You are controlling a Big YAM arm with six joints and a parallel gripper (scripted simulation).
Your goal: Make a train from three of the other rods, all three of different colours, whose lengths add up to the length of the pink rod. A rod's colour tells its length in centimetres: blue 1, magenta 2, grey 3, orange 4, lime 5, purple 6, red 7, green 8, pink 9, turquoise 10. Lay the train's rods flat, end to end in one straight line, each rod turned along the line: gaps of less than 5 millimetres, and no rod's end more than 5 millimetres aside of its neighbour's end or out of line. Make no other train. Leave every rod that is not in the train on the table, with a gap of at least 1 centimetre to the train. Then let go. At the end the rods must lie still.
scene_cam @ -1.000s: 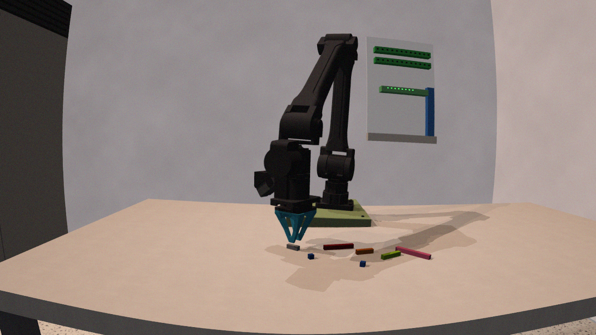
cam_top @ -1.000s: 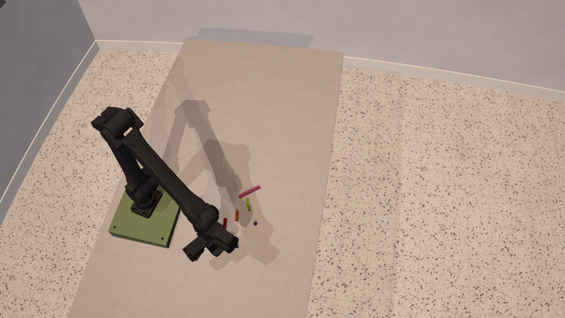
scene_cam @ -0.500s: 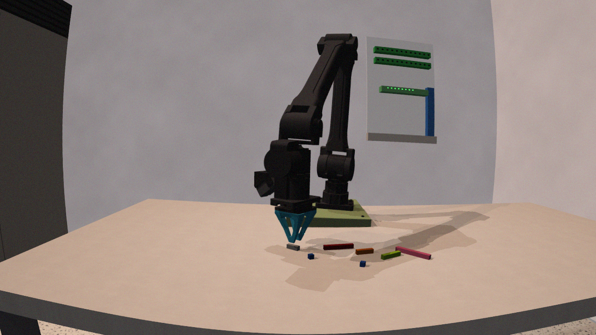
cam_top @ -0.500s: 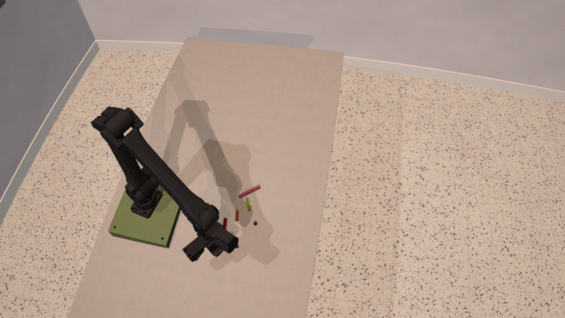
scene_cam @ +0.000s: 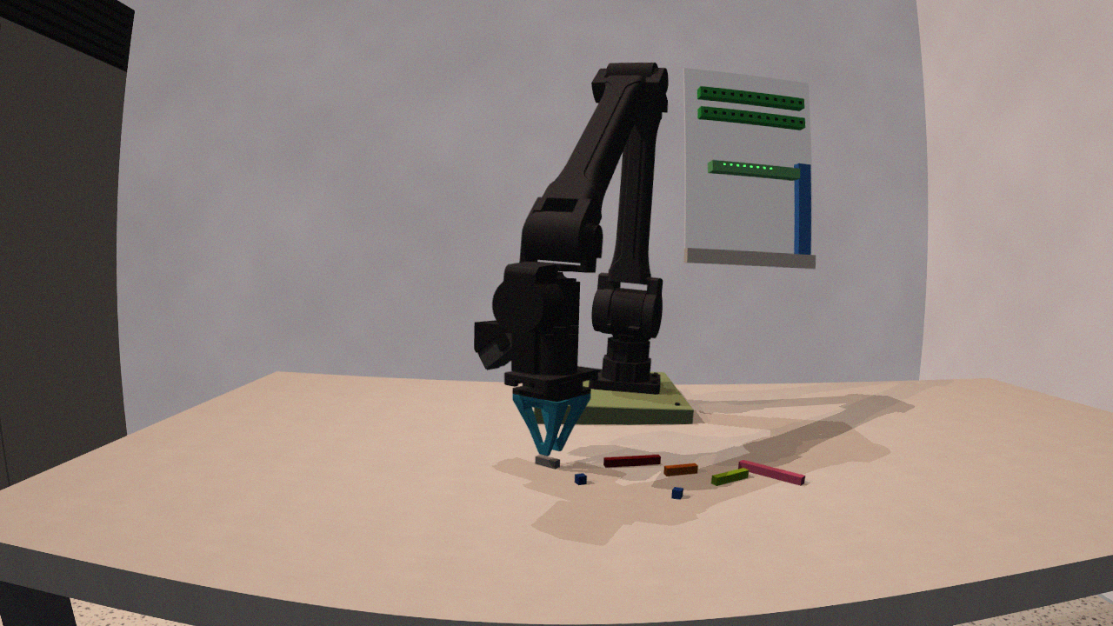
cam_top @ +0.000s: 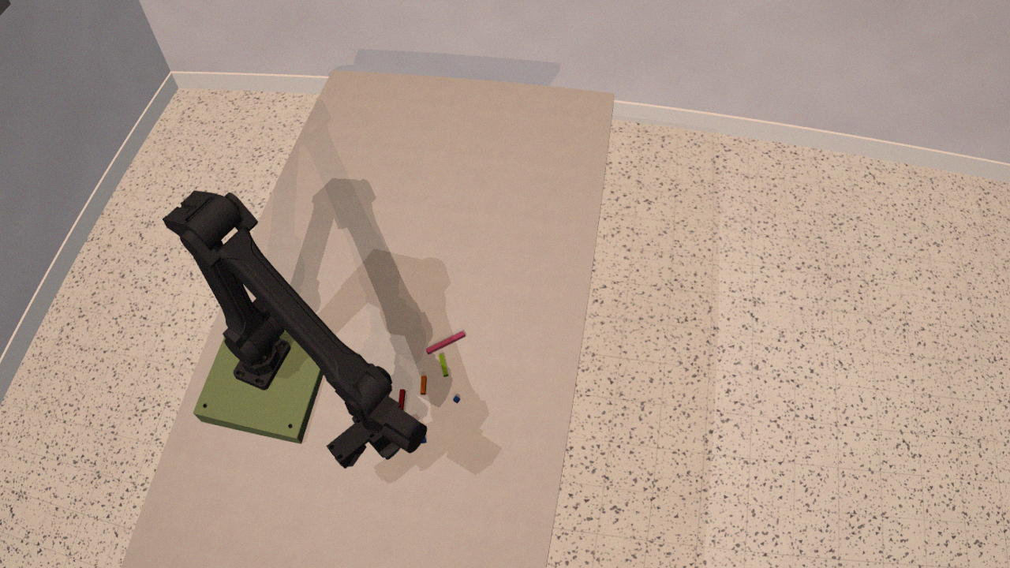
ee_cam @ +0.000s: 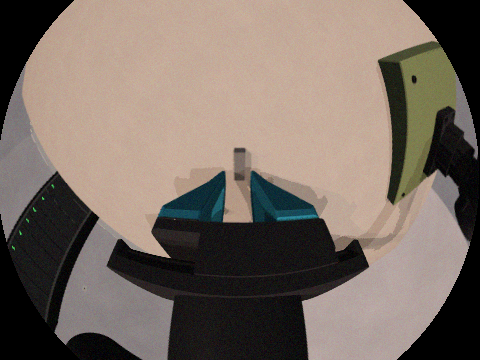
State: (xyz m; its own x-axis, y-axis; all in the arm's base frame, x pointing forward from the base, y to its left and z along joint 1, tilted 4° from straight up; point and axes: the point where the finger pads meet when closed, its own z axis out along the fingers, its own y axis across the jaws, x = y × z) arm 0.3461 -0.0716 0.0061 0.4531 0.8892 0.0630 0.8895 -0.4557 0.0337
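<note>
Now: the grey rod 20 mm below my hand. From my hand the other things lie so: red rod 30 mm behind, 100 mm to the left, 20 mm below; lime rod 20 mm ahead, 210 mm to the left, 20 mm below; orange rod 160 mm to the left, 20 mm below.
</note>
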